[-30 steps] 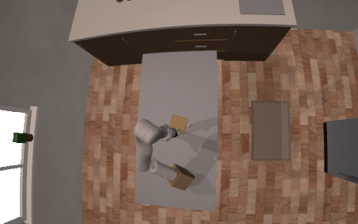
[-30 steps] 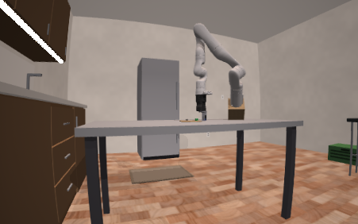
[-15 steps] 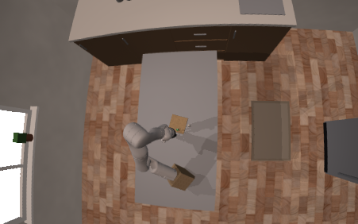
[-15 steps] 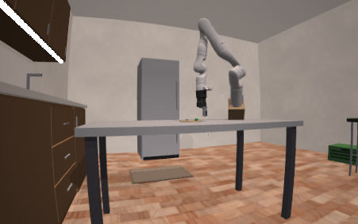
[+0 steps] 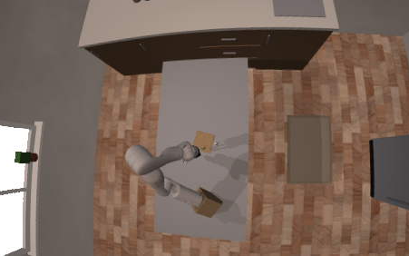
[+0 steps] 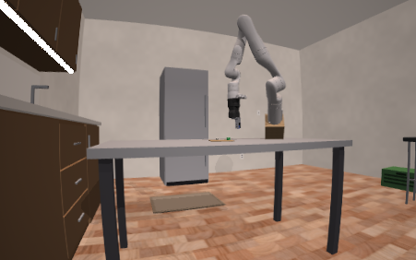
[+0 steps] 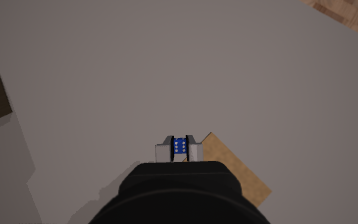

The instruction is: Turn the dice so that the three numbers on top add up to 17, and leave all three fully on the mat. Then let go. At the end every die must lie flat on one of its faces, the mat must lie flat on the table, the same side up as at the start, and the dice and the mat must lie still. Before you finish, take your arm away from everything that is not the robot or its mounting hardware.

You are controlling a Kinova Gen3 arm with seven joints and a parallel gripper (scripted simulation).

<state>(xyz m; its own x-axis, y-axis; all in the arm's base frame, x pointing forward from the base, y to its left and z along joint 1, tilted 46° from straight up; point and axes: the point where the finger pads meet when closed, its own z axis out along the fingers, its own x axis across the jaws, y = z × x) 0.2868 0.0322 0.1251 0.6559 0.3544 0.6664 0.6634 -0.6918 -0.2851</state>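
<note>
Right now the tan mat is 10 cm ahead of my hand, 3 cm to the right of it and 9 cm below it. Also, from my hand: white die (11 cm ahead, 12 cm to the right, 9 cm below); then blue die (1 cm below); then green die (5 cm ahead, 4 cm to the right, 8 cm below).
</note>
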